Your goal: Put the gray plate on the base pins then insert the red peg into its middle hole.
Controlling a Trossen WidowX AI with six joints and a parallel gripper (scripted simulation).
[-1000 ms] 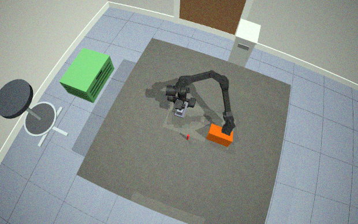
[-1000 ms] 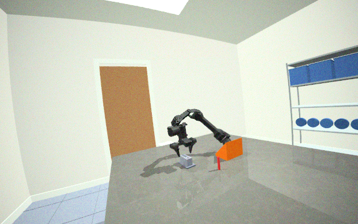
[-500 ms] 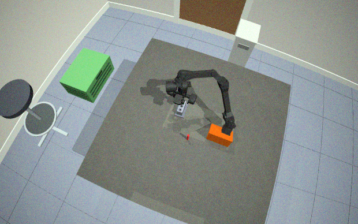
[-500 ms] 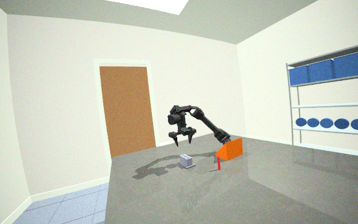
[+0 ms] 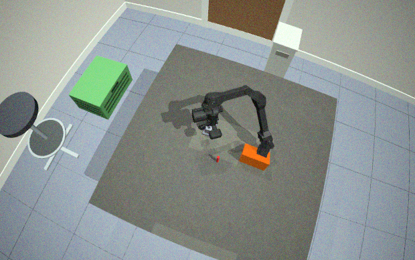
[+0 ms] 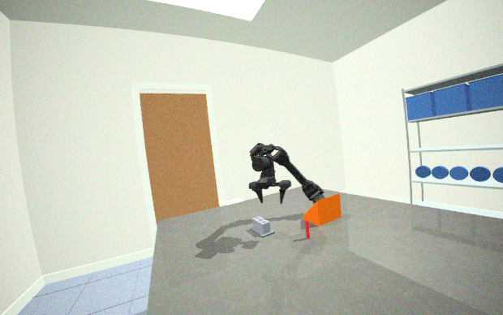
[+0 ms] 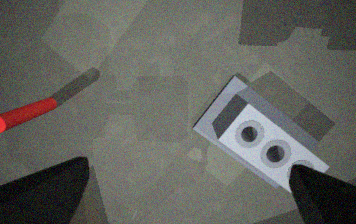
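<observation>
The red peg is 11 cm behind my gripper tip, 11 cm to the left of it and 12 cm below it. From my gripper tip the other things lie so: gray plate: 3 cm ahead, 8 cm to the right, 11 cm below.
</observation>
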